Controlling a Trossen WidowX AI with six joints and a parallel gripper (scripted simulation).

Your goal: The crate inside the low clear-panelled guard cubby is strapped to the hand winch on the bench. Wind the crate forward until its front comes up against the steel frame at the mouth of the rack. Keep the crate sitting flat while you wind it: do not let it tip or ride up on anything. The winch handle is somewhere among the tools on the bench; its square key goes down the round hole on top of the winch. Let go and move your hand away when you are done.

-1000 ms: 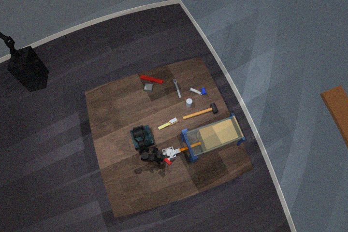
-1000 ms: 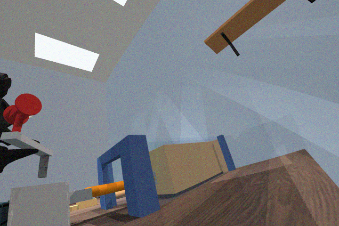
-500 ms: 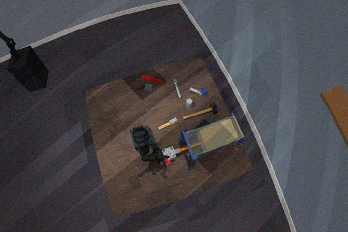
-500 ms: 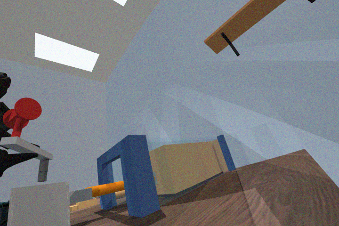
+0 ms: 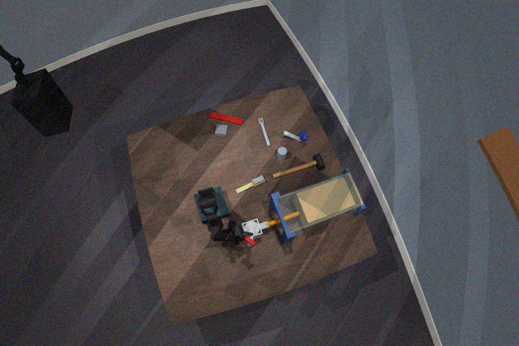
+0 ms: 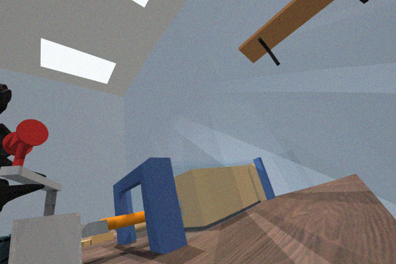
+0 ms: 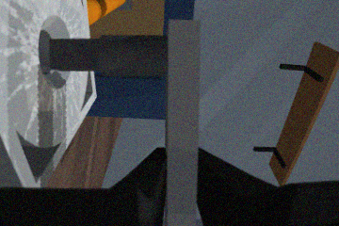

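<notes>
Now: the red knob 5 cm to the right of my gripper tip, 4 cm above it and 2 cm behind it. The rest, counted from my gripper tip: red-knobbed winch handle 1 cm to the right, 1 cm behind, 1 cm above; then blue steel frame 16 cm ahead, 7 cm to the left, 4 cm below; then grey winch 11 cm below, 4 cm to the left, 1 cm behind.
</notes>
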